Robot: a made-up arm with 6 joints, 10 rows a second.
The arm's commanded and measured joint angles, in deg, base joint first. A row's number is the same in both.
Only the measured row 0 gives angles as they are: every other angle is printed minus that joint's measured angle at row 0.
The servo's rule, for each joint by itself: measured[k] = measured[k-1] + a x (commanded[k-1-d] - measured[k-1]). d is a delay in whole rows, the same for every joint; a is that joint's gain. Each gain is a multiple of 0.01, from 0.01 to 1. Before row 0 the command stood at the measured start. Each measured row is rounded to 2 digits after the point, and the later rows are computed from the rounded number. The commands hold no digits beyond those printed.
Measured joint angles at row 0:
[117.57, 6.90, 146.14, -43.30, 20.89, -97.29]
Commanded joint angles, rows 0 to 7:
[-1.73, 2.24, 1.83, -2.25, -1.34, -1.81]
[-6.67, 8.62, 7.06, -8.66, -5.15, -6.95]
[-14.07, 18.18, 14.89, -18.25, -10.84, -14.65]
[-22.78, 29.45, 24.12, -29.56, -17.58, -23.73]
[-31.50, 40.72, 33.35, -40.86, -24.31, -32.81]
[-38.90, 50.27, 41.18, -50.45, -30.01, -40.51]
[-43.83, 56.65, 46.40, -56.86, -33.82, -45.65]
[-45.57, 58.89, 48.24, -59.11, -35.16, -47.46]
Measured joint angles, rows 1 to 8:
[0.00, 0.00, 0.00, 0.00, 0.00, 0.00]
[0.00, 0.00, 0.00, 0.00, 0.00, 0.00]
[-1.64, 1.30, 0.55, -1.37, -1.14, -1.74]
[-6.42, 5.55, 2.50, -5.82, -4.55, -6.74]
[-13.69, 12.88, 6.22, -13.40, -9.90, -14.33]
[-22.33, 22.49, 11.59, -23.26, -16.43, -23.35]
[-31.04, 33.06, 18.12, -34.00, -23.13, -32.43]
[-38.51, 43.04, 25.04, -44.03, -28.98, -40.19]
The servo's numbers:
d 2
a 0.95 0.58 0.30 0.61 0.85 0.96

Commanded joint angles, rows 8 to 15:
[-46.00, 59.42, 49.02, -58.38, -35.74, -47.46]
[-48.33, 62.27, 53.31, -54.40, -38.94, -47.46]
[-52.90, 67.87, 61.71, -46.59, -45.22, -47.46]
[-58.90, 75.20, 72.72, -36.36, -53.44, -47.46]
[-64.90, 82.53, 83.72, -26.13, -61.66, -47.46]
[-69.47, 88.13, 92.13, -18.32, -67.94, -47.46]
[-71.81, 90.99, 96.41, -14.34, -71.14, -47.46]
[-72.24, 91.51, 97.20, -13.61, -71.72, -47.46]
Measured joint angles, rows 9 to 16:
[-43.56, 50.93, 31.45, -51.86, -33.09, -45.43]
[-45.47, 55.55, 36.49, -56.28, -34.85, -47.38]
[-45.97, 57.79, 40.25, -57.56, -35.61, -47.46]
[-48.21, 60.39, 44.17, -55.63, -38.44, -47.46]
[-52.67, 64.73, 49.43, -50.12, -44.20, -47.46]
[-58.59, 70.80, 56.42, -41.73, -52.05, -47.46]
[-64.58, 77.60, 64.61, -32.21, -60.22, -47.46]
[-69.23, 83.71, 72.87, -23.74, -66.78, -47.46]

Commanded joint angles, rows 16 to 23:
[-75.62, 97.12, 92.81, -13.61, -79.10, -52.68]
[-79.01, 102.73, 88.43, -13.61, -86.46, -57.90]
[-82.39, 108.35, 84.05, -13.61, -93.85, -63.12]
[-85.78, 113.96, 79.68, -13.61, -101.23, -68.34]
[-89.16, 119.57, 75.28, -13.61, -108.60, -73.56]
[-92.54, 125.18, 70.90, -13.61, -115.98, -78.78]
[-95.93, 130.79, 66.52, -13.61, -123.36, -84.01]
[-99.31, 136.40, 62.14, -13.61, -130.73, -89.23]
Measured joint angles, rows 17 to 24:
[-71.68, 87.93, 79.93, -18.01, -70.49, -47.46]
[-72.21, 90.01, 85.11, -15.33, -71.54, -47.46]
[-75.45, 94.13, 87.42, -14.28, -77.97, -52.47]
[-78.83, 99.12, 87.72, -13.87, -85.19, -57.68]
[-82.21, 104.47, 86.62, -13.71, -92.55, -62.90]
[-85.60, 109.97, 84.54, -13.65, -99.93, -68.12]
[-88.98, 115.54, 81.76, -13.63, -107.30, -73.34]
[-92.36, 121.13, 78.50, -13.62, -114.68, -78.56]

